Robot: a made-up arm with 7 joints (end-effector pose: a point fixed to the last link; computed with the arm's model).
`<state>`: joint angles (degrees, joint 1 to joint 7).
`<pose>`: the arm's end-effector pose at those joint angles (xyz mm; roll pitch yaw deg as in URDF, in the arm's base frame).
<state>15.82 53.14 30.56 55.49 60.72 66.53 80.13</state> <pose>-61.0 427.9 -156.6 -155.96 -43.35 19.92</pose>
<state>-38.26 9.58 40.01 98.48 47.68 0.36 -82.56</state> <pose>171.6 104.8 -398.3 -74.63 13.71 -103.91</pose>
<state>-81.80 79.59 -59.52 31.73 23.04 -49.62 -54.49</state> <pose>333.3 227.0 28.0 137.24 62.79 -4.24</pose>
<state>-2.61 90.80 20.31 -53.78 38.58 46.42 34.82</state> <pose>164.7 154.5 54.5 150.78 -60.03 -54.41</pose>
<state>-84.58 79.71 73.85 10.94 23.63 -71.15 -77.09</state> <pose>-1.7 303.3 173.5 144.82 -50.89 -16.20</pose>
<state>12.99 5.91 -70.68 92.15 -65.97 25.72 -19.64</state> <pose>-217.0 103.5 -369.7 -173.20 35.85 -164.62</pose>
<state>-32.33 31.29 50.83 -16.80 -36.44 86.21 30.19</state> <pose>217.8 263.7 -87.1 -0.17 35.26 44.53</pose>
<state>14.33 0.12 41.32 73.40 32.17 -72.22 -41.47</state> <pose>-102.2 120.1 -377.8 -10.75 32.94 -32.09</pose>
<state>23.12 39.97 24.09 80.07 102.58 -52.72 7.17</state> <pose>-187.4 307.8 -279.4 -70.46 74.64 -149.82</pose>
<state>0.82 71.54 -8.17 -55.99 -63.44 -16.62 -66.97</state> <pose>129.5 116.7 -55.7 16.14 -9.92 -122.09</pose>
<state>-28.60 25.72 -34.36 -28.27 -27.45 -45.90 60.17</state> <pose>189.4 14.4 -99.8 -64.02 -30.56 26.16</pose>
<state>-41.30 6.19 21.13 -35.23 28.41 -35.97 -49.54</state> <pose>210.7 87.4 -12.4 100.44 -29.18 -61.14</pose>
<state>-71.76 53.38 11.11 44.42 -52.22 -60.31 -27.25</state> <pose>306.9 290.5 83.2 102.13 -87.21 -90.83</pose>
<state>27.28 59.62 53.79 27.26 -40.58 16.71 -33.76</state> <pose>16.7 442.8 -82.3 15.84 27.91 30.31</pose>
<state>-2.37 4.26 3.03 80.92 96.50 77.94 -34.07</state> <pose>-37.4 152.9 -385.6 -172.93 4.56 119.74</pose>
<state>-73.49 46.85 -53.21 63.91 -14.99 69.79 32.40</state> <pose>357.3 250.4 -117.5 92.66 -1.88 81.40</pose>
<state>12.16 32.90 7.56 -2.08 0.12 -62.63 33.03</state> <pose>105.6 196.8 -204.5 16.23 -47.41 8.62</pose>
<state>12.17 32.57 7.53 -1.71 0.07 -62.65 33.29</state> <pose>105.1 196.7 -206.2 15.55 -47.15 9.63</pose>
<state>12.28 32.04 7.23 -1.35 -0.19 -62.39 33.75</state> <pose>104.1 195.6 -208.9 14.14 -46.42 11.43</pose>
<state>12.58 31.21 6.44 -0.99 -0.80 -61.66 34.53</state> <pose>102.2 192.8 -213.7 11.71 -44.82 14.35</pose>
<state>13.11 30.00 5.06 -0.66 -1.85 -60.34 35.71</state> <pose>99.1 187.8 -220.6 8.32 -42.03 18.40</pose>
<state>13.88 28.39 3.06 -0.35 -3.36 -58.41 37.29</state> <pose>94.6 180.3 -229.7 4.45 -37.82 23.16</pose>
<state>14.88 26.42 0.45 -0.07 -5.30 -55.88 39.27</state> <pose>88.7 169.9 -240.7 0.70 -32.10 28.09</pose>
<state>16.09 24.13 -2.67 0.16 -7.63 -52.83 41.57</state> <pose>81.2 156.5 -252.7 -2.45 -24.97 32.79</pose>
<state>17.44 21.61 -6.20 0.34 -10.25 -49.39 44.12</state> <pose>72.4 140.3 -265.0 -4.71 -16.75 37.00</pose>
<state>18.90 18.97 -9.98 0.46 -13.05 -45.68 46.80</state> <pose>62.5 121.7 -276.4 -5.96 -7.83 40.64</pose>
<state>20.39 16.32 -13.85 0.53 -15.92 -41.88 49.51</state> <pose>52.0 101.5 -286.2 -6.28 1.31 43.78</pose>
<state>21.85 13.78 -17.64 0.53 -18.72 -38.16 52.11</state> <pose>41.6 80.5 -293.7 -5.83 10.17 46.47</pose>
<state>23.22 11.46 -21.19 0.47 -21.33 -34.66 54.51</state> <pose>31.8 60.2 -298.7 -4.77 18.33 48.77</pose>
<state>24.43 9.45 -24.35 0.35 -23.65 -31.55 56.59</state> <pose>23.3 41.6 -301.5 -3.39 25.44 50.71</pose>
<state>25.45 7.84 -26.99 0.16 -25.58 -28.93 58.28</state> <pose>16.2 26.0 -302.4 -1.93 31.23 52.26</pose>
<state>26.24 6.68 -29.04 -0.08 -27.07 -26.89 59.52</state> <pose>11.0 13.9 -302.3 -0.66 35.60 53.37</pose>
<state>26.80 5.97 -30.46 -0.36 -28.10 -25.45 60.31</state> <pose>7.4 5.9 -301.5 0.24 38.53 54.01</pose>
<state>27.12 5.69 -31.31 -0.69 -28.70 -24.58 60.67</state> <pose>5.5 1.6 -300.6 0.62 40.14 54.12</pose>
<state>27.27 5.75 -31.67 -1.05 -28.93 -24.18 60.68</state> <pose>4.8 0.4 -299.8 0.57 40.68 53.81</pose>
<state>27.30 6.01 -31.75 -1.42 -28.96 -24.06 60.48</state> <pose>5.0 1.0 -299.0 0.22 40.59 53.25</pose>
